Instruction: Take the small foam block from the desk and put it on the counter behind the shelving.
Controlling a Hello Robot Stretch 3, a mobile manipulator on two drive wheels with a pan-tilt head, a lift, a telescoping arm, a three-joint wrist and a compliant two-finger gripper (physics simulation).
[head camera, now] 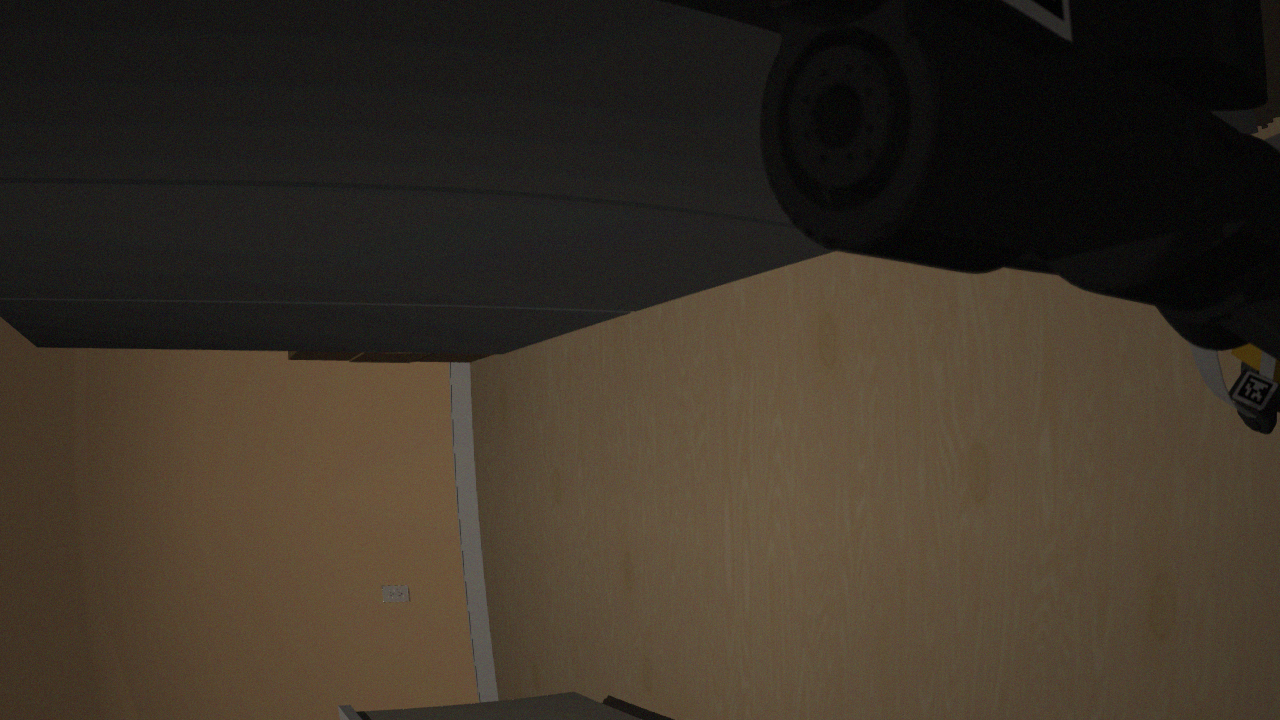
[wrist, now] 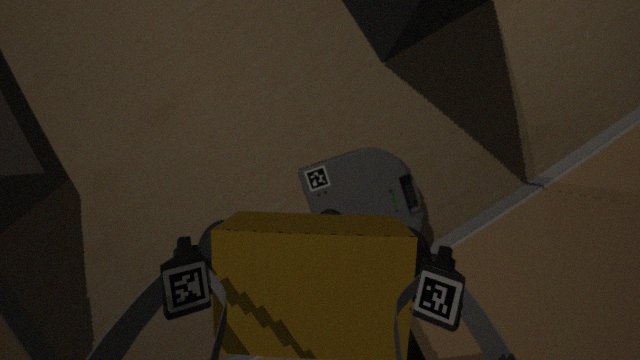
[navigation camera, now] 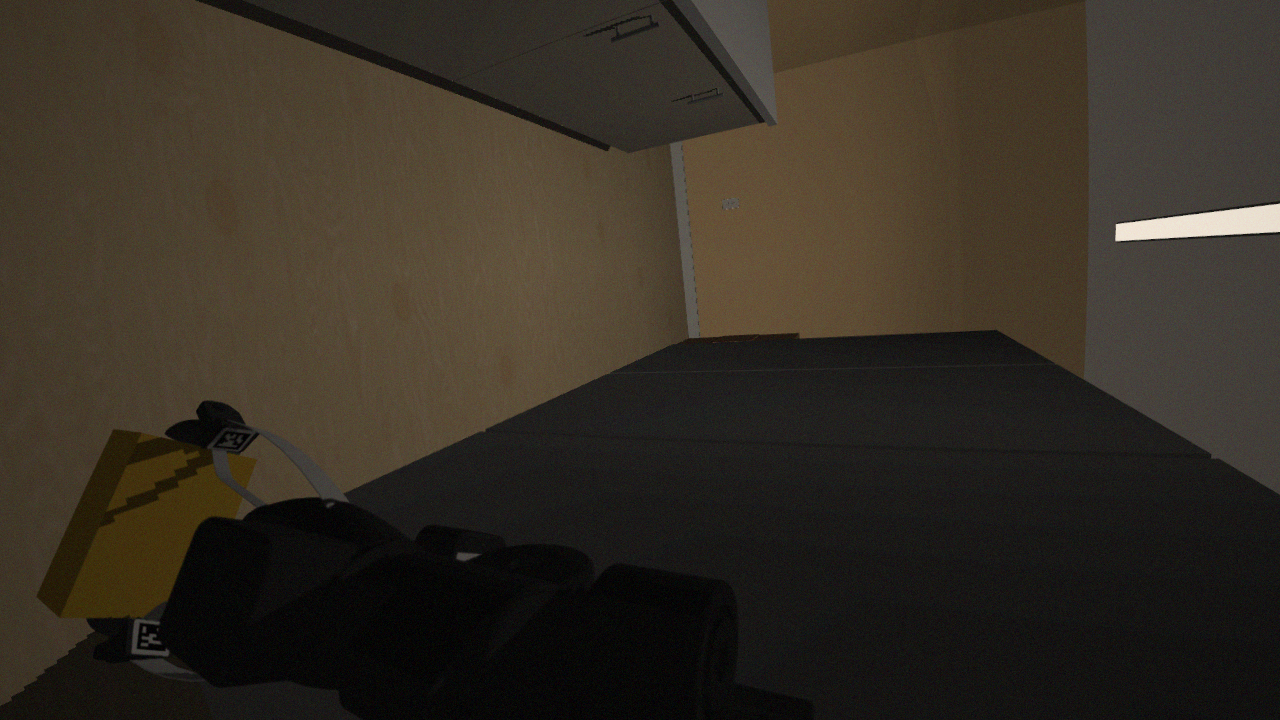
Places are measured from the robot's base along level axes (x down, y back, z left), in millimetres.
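Pixels of known places: gripper, fingertip midpoint: (navigation camera: 158, 518).
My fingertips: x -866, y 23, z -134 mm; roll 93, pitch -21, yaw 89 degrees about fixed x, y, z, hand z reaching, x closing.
Behind a point stands the place of what it marks.
The yellow foam block (navigation camera: 134, 546) @[x -910, y 25, z -110 mm] (wrist: 315, 310) is held between the two fingertips of my gripper (navigation camera: 166, 530) @[x -866, y 23, z -134 mm] (wrist: 315, 249) @[x -866, y 23, z -134 mm], which is shut on it. The block is up in the air above the wooden floor. A sliver of the block (head camera: 1245, 355) @[x -910, y -12, z -161 mm] shows at the right edge of the head view, beside one fingertip. A counter with a pale top (navigation camera: 729, 44) @[x -910, y -1052, z -1352 mm] and grey handled doors stands apart from the gripper, at the top of the navigation view; a corner of this counter (head camera: 501, 706) @[x -423, y -1218, z -2114 mm] shows at the bottom of the head view. The desk cannot be made out.
A large dark panelled unit, possibly the shelving (head camera: 313, 250) @[x -1020, y 21, z -1706 mm] (navigation camera: 823, 429) @[x -1124, y 82, z -1439 mm], stands close beside my arm. My base (wrist: 360, 182) is on the floor (head camera: 805, 492) @[x 0, y -431, z -1464 mm] (navigation camera: 358, 223) @[x 0, y -498, z -831 mm] (wrist: 175, 100) below. Dark furniture (wrist: 430, 25) shows at the wrist view's upper right. An orange wall (head camera: 268, 492) @[x -919, y -884, z -3363 mm] (navigation camera: 850, 205) @[x -1176, y -1163, z -3299 mm] stands beyond.
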